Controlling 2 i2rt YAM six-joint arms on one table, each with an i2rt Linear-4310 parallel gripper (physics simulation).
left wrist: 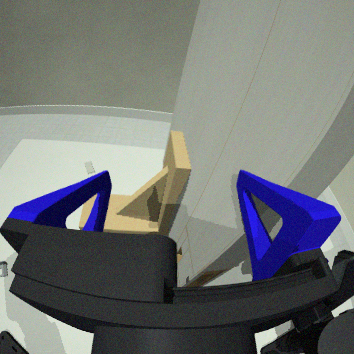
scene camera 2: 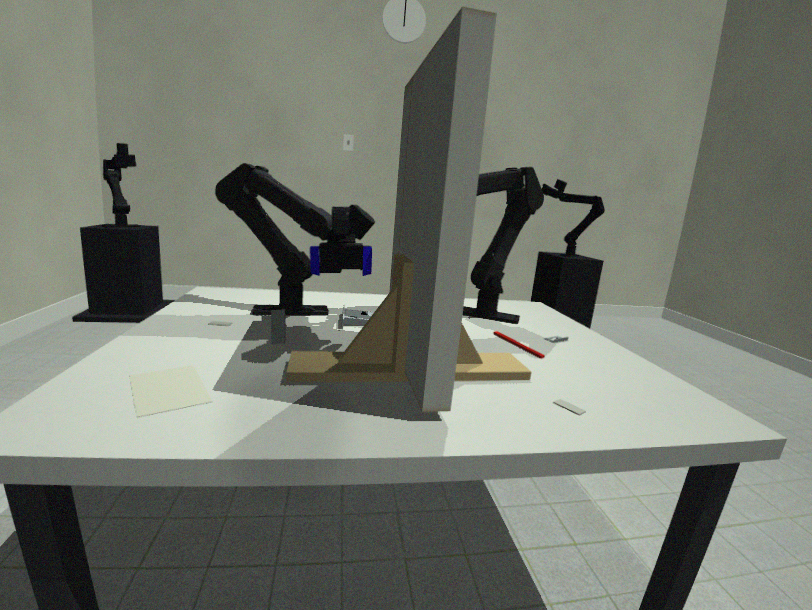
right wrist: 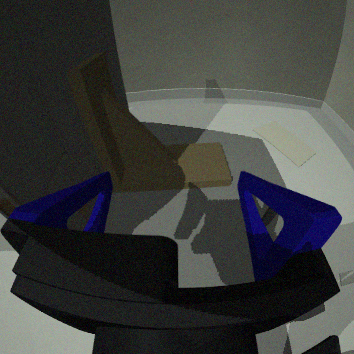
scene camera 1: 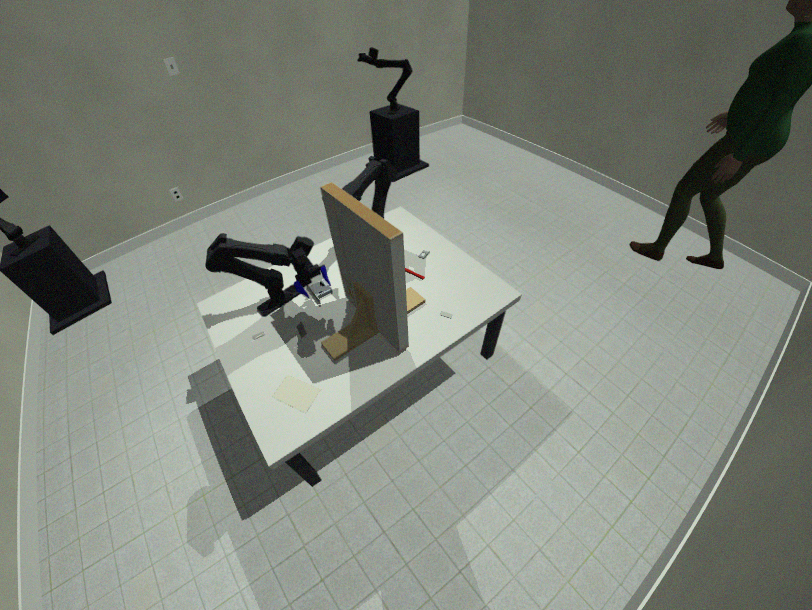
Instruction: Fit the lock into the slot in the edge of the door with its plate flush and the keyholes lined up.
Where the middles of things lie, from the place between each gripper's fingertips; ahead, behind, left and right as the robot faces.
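Wooden base (scene camera 2: pixel 378 353): 160 mm ahead of my right hand, 130 mm left of it, 60 mm below it. Also from my right hand: beige sheet (scene camera 2: pixel 155 392) 230 mm ahead, 280 mm to the right, 160 mm below; grey door (scene camera 2: pixel 445 101) 130 mm above, 160 mm ahead, 130 mm to the left.
Grey door: my left hand 150 mm short of it, 80 mm left of it, 20 mm above it. From my left hand: beige sheet 220 mm ahead, 500 mm to the right, 300 mm below; wooden base 150 mm ahead, 80 mm to the right, 200 mm below.
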